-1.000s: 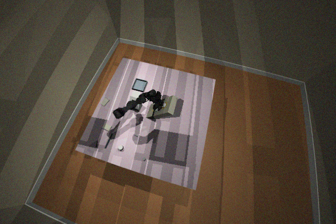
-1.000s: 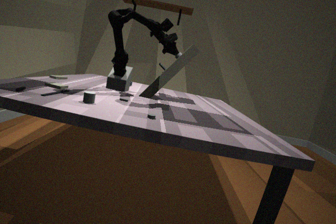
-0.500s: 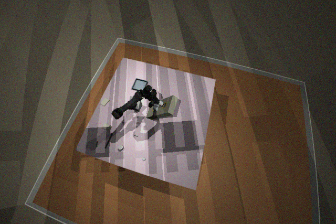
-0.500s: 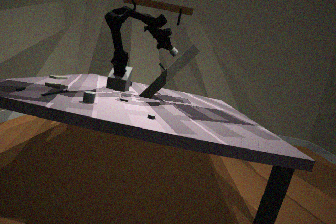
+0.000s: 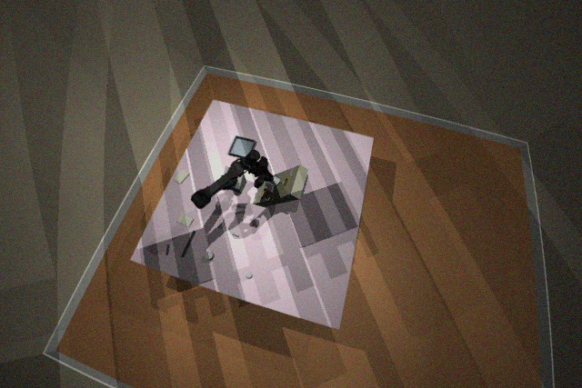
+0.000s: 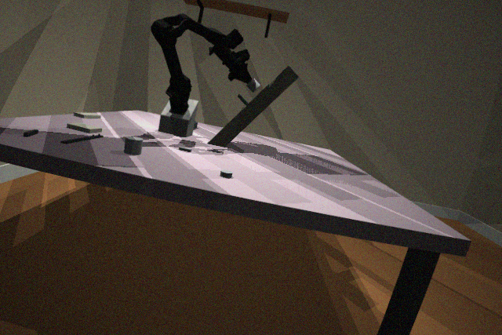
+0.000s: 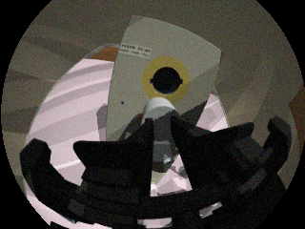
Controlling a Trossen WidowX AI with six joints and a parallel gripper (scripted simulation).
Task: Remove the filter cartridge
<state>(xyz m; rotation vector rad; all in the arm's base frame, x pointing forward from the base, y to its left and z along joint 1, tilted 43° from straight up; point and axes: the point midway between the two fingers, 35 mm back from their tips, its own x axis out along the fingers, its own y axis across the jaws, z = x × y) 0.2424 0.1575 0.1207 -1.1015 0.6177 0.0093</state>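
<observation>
Now: the round filter cartridge 10 mm ahead of my gripper tip and 10 mm below it. Also, from my gripper tip: square grey tray (370 mm behind, 240 mm to the left, 260 mm below).
</observation>
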